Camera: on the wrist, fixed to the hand. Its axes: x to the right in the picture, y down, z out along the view.
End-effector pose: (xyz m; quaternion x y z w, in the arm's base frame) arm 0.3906 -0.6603 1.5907 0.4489 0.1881 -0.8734 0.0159
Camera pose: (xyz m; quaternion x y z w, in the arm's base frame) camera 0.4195 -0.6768 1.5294 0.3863 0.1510 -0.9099 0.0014
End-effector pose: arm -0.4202 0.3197 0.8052 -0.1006 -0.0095 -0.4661 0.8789
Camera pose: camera -0.3746 0.3089 0.7535 -0.0929 -0.0917 -0.4645 0.8759
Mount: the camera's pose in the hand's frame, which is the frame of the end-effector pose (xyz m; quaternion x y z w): 0.0289 0.0403 -0.0491 0.0448 -0.0689 -0.0083 0.9966
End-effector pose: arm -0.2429 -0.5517 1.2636 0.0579 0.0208 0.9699 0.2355
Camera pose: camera -0.2927 -0.5749 1.2206 0.1349 0.0484 0.9597 0.2416
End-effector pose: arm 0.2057 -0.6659 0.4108 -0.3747 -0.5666 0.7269 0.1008
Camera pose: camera 0.2291 -0.6263 0.3583 -0.3141 -0.5422 0.7748 0.0842
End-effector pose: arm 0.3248 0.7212 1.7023 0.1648 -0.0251 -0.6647 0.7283
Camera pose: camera 0.3794 0.7056 1.6617 0.1513 -0.1036 -0.6787 0.7112
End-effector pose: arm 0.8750 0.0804 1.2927 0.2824 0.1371 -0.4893 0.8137
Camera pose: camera 0.9268 0.1034 1.2520 0.2830 0.0610 -0.5200 0.8036
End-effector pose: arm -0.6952 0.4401 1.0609 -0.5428 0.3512 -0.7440 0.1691
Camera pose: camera -0.7561 0.4104 1.0443 -0.5875 0.3005 -0.7212 0.2109
